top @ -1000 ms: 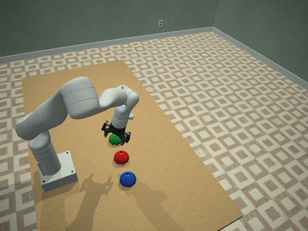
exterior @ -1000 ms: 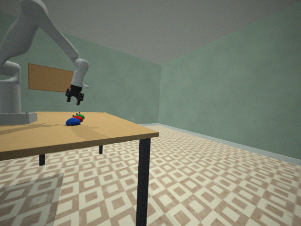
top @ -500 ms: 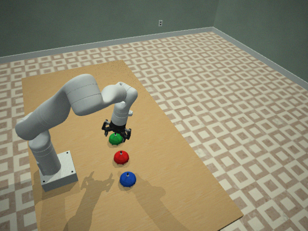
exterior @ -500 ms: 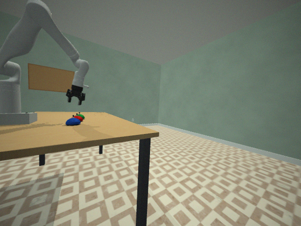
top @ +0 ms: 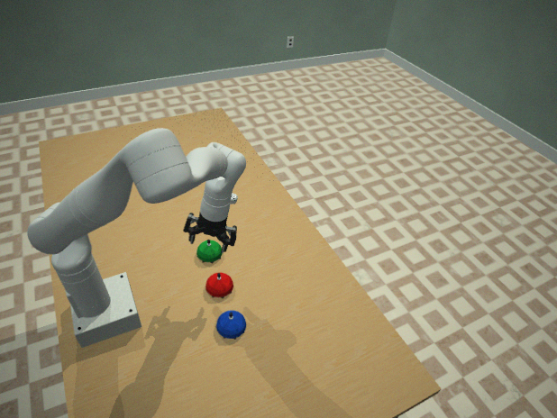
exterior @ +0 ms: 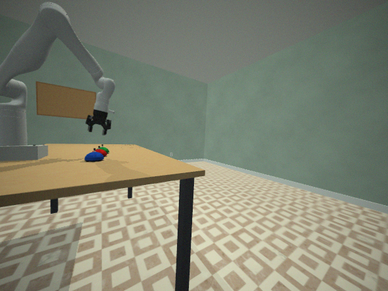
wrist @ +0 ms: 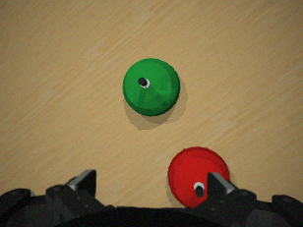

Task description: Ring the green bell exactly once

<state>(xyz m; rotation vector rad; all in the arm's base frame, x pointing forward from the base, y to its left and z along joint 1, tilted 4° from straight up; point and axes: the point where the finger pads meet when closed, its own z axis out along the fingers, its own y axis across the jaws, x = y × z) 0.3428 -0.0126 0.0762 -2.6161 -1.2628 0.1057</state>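
Right now my hand is 3 cm short of the green bell, 9 cm to the right of it and 11 cm above it. Round my hand: red bell (1 cm ahead, 5 cm to the right, 11 cm below); then blue bell (2 cm behind, 19 cm to the right, 11 cm below).
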